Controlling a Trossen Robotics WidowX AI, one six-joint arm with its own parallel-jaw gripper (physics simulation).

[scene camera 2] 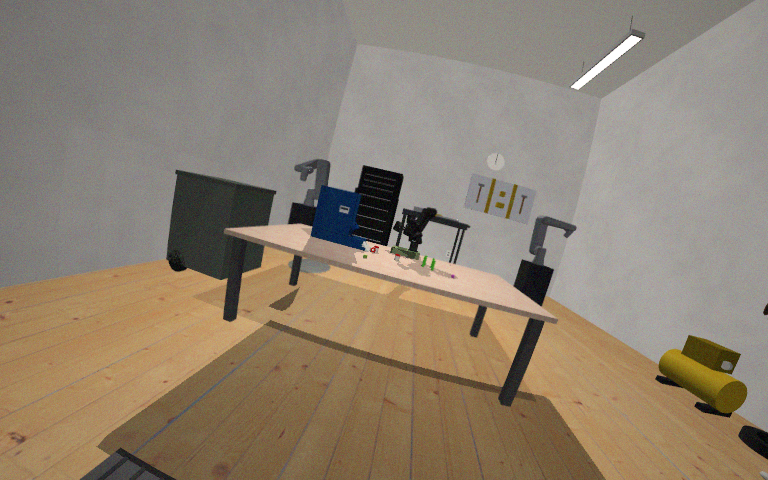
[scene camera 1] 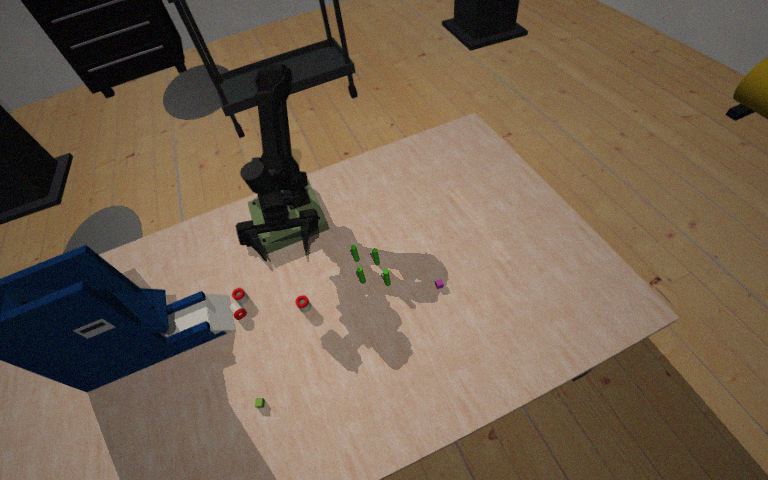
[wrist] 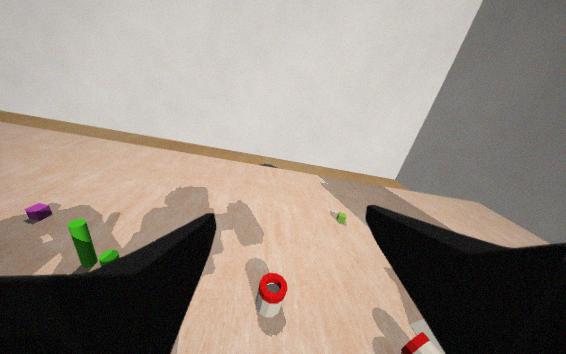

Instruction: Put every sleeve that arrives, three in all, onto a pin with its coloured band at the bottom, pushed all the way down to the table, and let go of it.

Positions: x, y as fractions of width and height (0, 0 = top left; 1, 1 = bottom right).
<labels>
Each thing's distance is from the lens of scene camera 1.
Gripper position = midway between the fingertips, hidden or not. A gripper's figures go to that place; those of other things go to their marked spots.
gripper (scene camera 1: 0.37, 0.53): 87 cm
blue feeder (scene camera 1: 0.10, 0.67): 92 cm
</labels>
